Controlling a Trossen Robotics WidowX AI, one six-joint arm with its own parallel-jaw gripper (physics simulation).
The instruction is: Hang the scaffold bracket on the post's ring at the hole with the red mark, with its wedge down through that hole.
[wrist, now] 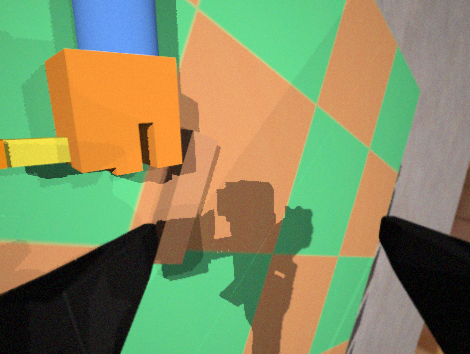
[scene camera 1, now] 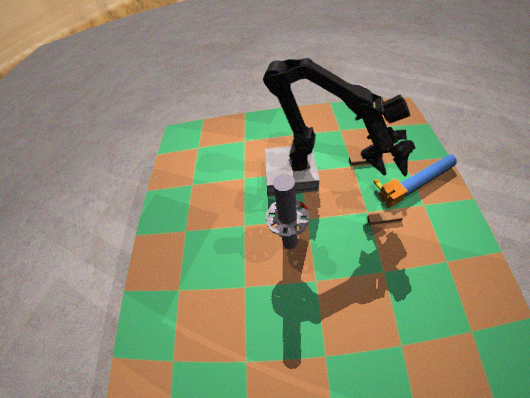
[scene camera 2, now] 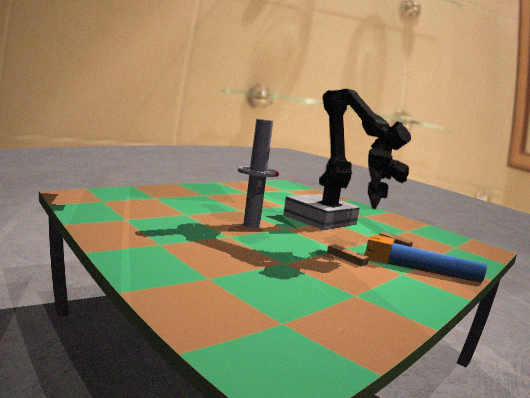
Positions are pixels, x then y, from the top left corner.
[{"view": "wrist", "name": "my gripper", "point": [267,230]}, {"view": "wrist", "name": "scaffold bracket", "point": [115,99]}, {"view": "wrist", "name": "dark flat bars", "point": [184,184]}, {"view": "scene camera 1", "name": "my gripper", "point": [395,175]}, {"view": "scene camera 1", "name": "scaffold bracket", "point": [396,191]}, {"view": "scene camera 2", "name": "my gripper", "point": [374,199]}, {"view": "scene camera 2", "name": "scaffold bracket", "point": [383,249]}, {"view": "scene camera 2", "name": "grey post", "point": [263,130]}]
